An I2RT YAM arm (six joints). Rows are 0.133 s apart.
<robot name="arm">
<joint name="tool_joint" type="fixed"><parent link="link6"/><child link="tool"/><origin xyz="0 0 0" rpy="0 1.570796 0"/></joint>
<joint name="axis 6" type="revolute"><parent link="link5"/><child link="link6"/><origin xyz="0.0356 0 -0.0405" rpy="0 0 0"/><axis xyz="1 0 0"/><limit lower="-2.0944" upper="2.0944"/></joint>
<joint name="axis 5" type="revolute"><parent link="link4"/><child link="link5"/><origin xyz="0.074 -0.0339 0.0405" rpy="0 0 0"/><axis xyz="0 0 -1"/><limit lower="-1.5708" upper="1.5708"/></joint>
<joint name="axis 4" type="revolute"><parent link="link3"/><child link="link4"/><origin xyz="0.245 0.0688 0.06" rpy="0 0 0"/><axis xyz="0 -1 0"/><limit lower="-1.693" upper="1.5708"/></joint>
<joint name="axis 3" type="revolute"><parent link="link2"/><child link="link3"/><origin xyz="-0.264 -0.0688 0" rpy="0 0 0"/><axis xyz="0 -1 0"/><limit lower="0" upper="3.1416"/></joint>
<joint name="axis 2" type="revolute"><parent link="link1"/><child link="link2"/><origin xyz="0.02 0.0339 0.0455" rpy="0 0 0"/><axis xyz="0 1 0"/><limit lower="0" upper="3.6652"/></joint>
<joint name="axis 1" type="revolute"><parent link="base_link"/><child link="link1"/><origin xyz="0 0 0.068" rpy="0 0 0"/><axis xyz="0 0 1"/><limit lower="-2.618" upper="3.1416"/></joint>
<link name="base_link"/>
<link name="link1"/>
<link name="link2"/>
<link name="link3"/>
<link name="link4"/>
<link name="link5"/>
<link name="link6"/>
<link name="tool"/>
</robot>
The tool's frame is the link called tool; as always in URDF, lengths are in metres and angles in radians.
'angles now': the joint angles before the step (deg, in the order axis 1, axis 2, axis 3, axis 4, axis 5, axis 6). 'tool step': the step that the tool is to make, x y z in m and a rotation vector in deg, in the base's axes. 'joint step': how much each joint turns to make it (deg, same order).
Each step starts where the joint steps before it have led.
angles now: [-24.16, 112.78, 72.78, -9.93, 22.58, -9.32]
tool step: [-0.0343, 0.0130, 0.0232, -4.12, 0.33, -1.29]
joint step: [-0.01, -9.58, -8.00, 0.53, 3.78, -1.75]
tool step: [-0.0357, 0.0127, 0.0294, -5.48, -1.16, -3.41]
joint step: [0.00, -10.63, -6.50, -0.44, 5.62, -0.79]
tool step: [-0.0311, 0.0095, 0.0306, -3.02, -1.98, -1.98]
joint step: [-0.52, -9.58, -3.08, -3.16, 2.38, -0.53]
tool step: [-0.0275, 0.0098, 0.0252, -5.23, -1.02, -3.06]
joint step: [-0.01, -8.26, -2.36, -1.68, 5.08, -1.84]
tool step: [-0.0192, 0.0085, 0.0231, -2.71, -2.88, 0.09]
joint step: [0.00, -6.35, -0.55, -1.14, 0.63, -1.42]
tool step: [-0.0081, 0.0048, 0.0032, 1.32, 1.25, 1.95]
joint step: [0.00, -2.12, 0.00, -3.42, -2.01, -0.62]
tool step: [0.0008, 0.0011, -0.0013, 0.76, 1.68, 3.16]
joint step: [0.01, 0.00, 0.01, -0.55, -2.62, -2.18]
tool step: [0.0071, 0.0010, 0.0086, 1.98, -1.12, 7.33]
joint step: [-0.01, 0.61, 2.10, 0.01, -7.39, -2.46]
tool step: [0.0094, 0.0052, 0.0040, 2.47, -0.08, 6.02]
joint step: [1.24, 1.33, 2.10, -1.40, -5.26, -0.72]
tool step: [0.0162, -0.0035, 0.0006, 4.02, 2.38, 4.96]
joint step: [-0.01, 4.40, 4.40, -3.58, -5.65, -0.61]
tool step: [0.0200, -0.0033, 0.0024, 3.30, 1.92, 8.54]
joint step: [0.00, 4.82, 5.00, -2.47, -8.15, -3.50]
